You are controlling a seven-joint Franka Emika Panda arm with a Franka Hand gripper.
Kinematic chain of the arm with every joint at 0, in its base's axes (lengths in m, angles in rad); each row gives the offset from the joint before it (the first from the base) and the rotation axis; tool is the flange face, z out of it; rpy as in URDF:
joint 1: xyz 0 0 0.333 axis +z
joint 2: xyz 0 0 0 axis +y
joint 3: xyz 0 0 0.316 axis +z
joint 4: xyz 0.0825 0 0 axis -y
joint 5: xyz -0.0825 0 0.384 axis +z
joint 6: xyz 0 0 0 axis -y
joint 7: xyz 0.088 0 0 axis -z
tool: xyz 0 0 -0.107 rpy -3.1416 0 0
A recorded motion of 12 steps. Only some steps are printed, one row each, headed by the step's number.
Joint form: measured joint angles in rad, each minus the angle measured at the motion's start. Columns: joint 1, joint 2, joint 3, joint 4, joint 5, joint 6, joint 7.
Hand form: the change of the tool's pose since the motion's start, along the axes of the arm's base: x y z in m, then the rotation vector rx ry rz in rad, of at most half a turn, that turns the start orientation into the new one. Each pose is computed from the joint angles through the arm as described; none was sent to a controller.
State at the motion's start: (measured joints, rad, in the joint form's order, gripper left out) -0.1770 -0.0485 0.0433 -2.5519 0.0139 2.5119 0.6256
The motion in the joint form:
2: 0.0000 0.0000 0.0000 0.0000 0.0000 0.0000 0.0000
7: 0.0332 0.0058 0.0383 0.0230 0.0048 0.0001 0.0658
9: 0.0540 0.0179 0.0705 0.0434 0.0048 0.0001 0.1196
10: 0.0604 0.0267 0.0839 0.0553 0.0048 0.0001 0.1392
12: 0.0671 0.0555 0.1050 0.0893 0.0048 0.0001 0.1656
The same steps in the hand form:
2: 0.0000 0.0000 0.0000 0.0000 0.0000 0.0000
7: 0.0112 0.0315 0.0062 0.0010 -0.0169 0.0019
9: 0.0189 0.0558 0.0086 0.0023 -0.0248 0.0012
10: 0.0228 0.0651 0.0092 0.0037 -0.0278 0.0014
12: 0.0335 0.0787 0.0090 0.0087 -0.0329 0.0028

